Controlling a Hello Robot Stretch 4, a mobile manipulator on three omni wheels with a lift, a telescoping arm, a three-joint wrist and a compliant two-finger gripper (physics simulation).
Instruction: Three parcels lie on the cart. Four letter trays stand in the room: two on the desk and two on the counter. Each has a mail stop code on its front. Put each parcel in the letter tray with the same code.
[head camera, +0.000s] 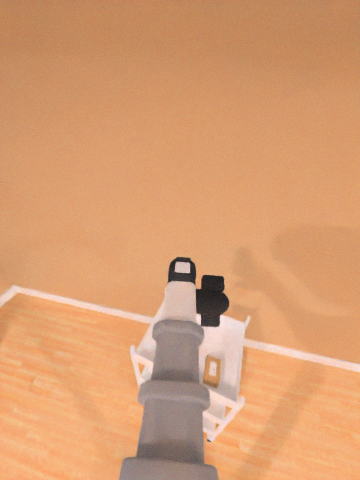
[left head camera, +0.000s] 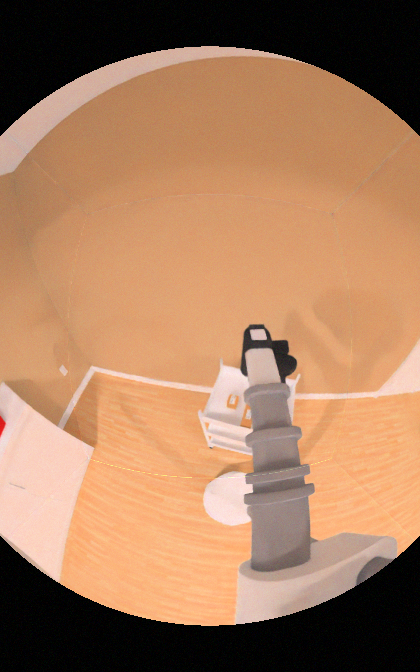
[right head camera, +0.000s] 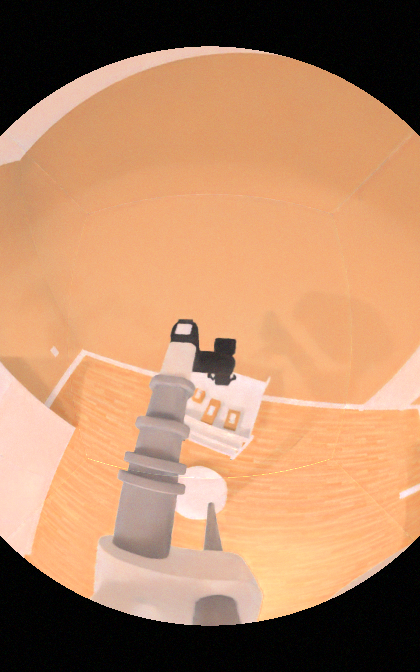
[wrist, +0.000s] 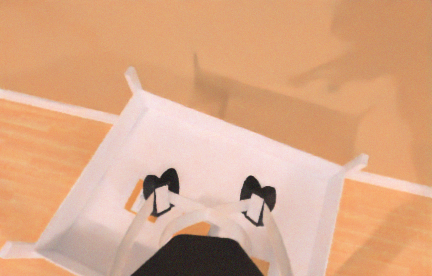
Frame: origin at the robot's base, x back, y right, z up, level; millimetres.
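Where they show: gripper, fingertip midpoint: (wrist: 210, 187).
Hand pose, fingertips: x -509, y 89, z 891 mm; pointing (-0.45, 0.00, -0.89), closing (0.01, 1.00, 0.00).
Observation:
After its pixels a point has its place.
The white cart (head camera: 227, 337) {x -568, y 253, z 635 mm} (left head camera: 227, 382) (right head camera: 250, 390) (wrist: 225, 140) {x -676, y 115, z 635 mm} stands by the wall with three brown parcels on its top. The left parcel (left head camera: 233, 401) (right head camera: 199, 395) (wrist: 132, 197) {x -530, y -43, z 685 mm} is partly behind a fingertip in the wrist view. The middle parcel (right head camera: 211, 411) (wrist: 192, 230) {x -484, y 67, z 687 mm} and the right parcel (right head camera: 232, 420) (wrist: 261, 265) {x -440, y 183, z 685 mm} are mostly hidden there by the gripper. Their codes are not readable. My gripper (right head camera: 221, 378) (wrist: 210, 187) {x -509, y 89, z 891 mm} is open and empty, above the cart top, with its fingers spread. No letter trays can be made out.
A round white object (left head camera: 225, 500) (right head camera: 202, 492) stands on the floor in front of the cart. A large pale surface (left head camera: 40, 480) (right head camera: 35, 450) lies at the left, with a red thing (left head camera: 1, 427) at the view's edge. A tan wall (head camera: 175, 150) {x -970, y -67, z 1410 mm} rises behind the cart.

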